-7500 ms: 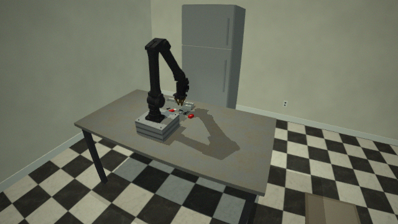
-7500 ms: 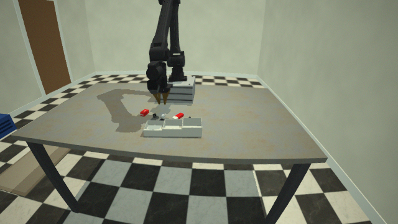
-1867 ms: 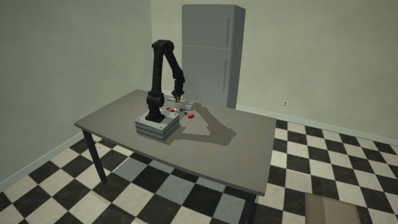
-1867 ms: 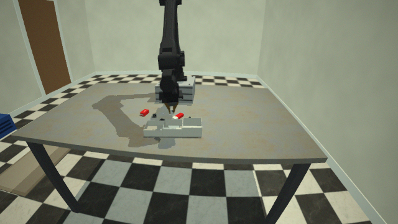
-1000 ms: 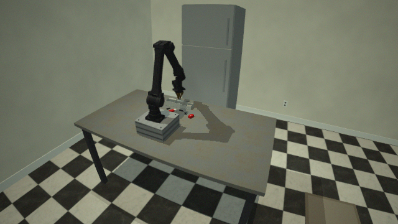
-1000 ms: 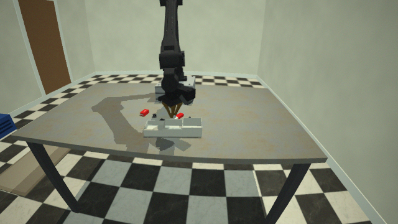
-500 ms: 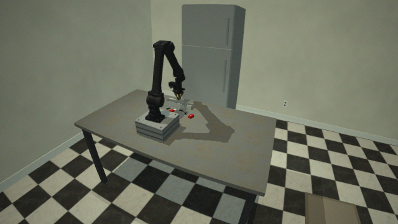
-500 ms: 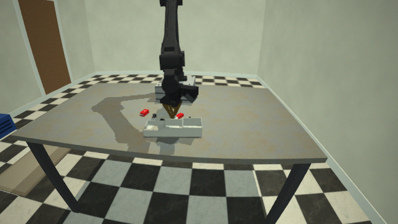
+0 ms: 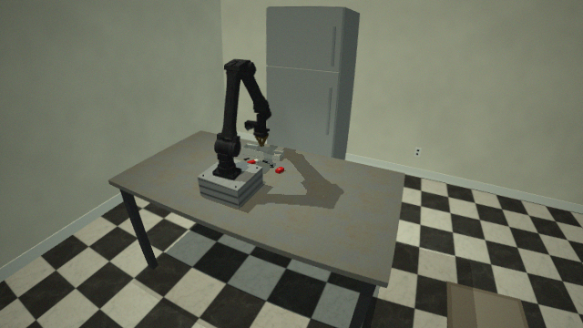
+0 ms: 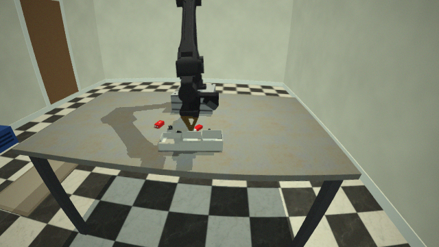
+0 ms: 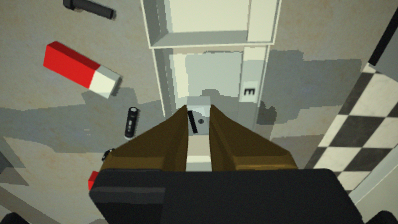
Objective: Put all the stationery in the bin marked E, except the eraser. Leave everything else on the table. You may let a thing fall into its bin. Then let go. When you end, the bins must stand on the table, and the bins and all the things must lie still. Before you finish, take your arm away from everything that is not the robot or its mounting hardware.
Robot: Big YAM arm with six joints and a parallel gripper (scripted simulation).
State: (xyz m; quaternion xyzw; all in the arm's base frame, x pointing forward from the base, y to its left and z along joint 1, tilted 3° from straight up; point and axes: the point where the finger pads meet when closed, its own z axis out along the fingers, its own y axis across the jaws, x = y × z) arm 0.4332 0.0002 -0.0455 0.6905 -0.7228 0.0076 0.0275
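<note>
The grey pencil sharpener is right at my hand. Also, from my hand: black AAA battery (80 mm behind, 70 mm below, 60 mm to the right); then joined bins (50 mm below, 10 mm ahead); then red item (110 mm behind, 70 mm below, 10 mm to the left).
</note>
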